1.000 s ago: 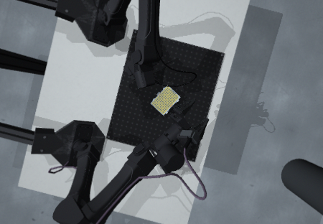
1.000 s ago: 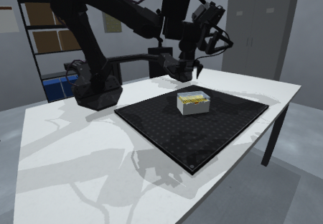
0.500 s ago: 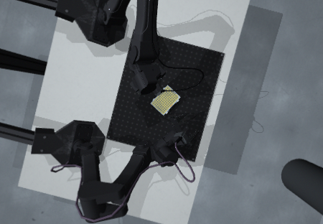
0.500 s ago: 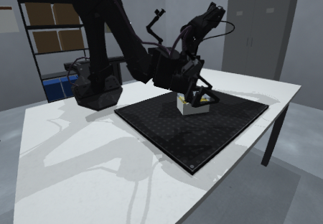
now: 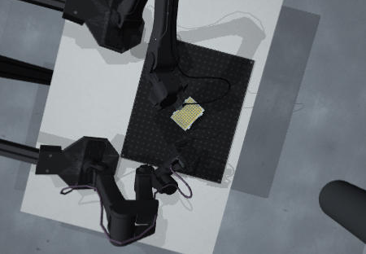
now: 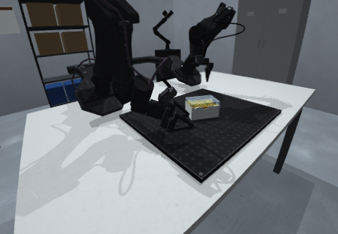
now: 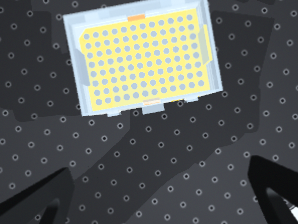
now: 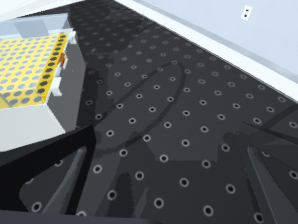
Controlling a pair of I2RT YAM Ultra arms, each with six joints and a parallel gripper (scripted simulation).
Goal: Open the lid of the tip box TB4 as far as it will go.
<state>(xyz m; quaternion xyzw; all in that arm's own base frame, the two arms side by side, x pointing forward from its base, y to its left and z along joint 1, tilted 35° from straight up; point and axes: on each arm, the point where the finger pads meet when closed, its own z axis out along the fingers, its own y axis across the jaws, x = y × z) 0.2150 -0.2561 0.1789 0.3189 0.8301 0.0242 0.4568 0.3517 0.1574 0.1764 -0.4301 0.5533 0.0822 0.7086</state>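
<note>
Right now the tip box is 5 cm behind my right hand and 14 cm to the left of it.
</note>
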